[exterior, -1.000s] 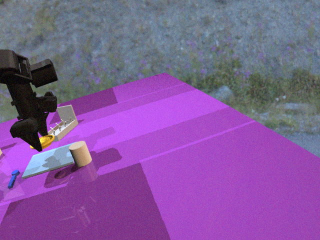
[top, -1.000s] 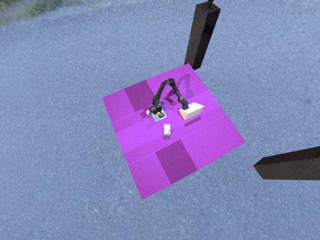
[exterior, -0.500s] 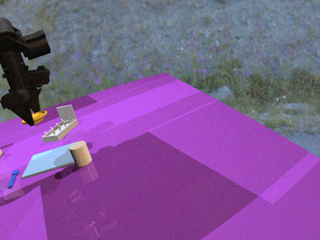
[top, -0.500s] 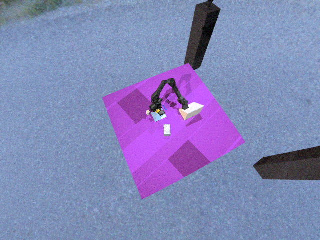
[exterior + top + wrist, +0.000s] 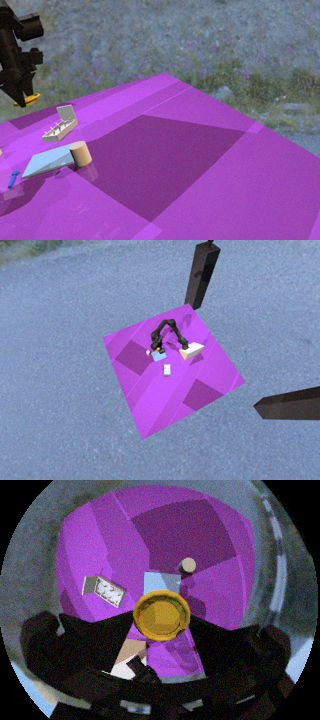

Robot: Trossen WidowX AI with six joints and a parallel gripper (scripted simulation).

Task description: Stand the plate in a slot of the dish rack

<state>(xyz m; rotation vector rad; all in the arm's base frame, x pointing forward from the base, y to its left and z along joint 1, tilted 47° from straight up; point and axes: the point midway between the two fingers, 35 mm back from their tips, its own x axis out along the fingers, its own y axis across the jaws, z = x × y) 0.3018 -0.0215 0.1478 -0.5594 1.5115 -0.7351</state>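
My gripper tip is now 21 cm to the right of the dish rack, 15 cm above it and 2 cm short of it. Round my gripper tip: cylinder 15 cm below, 9 cm to the right, 9 cm ahead; then light blue board 17 cm below; then yellow plate 1 cm above.
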